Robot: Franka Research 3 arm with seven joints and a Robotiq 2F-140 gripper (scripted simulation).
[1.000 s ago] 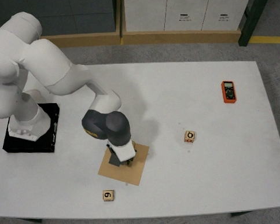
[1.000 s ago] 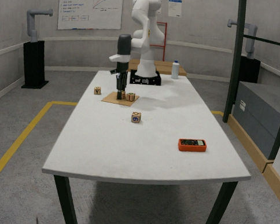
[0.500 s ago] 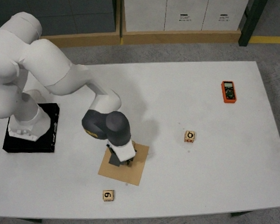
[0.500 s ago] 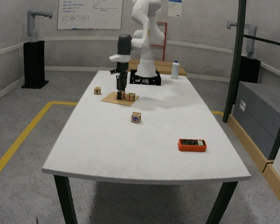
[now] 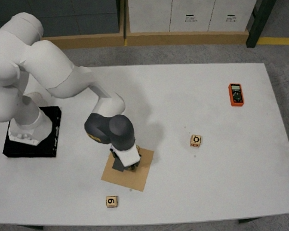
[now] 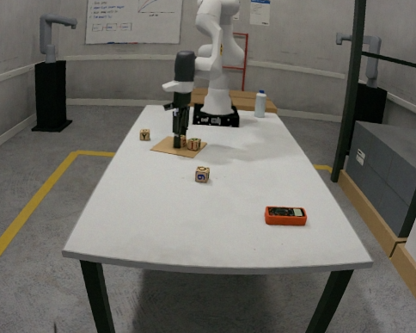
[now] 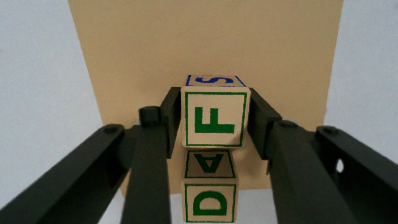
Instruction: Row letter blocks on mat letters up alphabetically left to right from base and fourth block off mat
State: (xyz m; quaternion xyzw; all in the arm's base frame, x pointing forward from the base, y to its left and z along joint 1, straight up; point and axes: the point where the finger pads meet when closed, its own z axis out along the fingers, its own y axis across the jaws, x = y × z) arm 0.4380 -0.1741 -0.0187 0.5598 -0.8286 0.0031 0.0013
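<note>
The tan mat is 30 mm below my hand. Round my hand: orange multimeter (580 mm ahead, 370 mm to the left, 20 mm below); then block (30 mm ahead, 60 mm to the left, 10 mm below); then white bottle (630 mm behind, 450 mm to the left, 40 mm above).
</note>
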